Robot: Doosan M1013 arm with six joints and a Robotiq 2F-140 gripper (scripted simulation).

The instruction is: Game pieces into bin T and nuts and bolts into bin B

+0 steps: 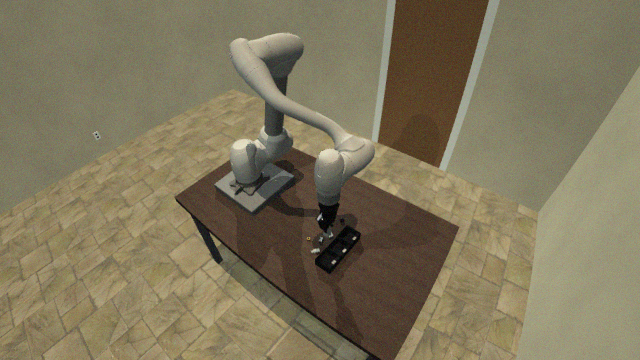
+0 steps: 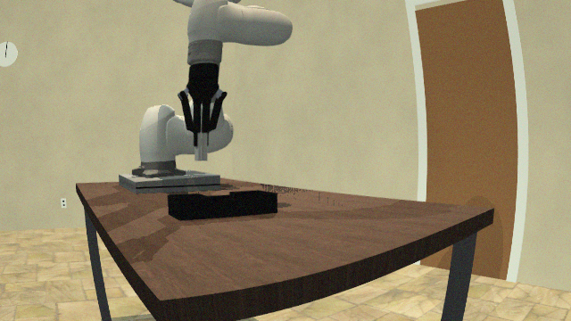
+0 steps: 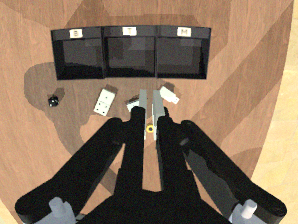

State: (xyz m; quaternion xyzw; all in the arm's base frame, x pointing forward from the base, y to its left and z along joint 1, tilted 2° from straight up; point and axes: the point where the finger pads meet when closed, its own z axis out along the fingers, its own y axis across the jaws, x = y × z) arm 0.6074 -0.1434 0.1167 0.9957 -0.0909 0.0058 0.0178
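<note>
The black bin is 13 cm below my hand, 5 cm ahead of it and 2 cm to the left of it. Round my hand: white domino 15 cm below, 9 cm to the left, 4 cm behind; gold ring-shaped nut 15 cm below, 11 cm behind, 1 cm to the left; dark piece 20 cm to the left, 15 cm below, 2 cm behind.
</note>
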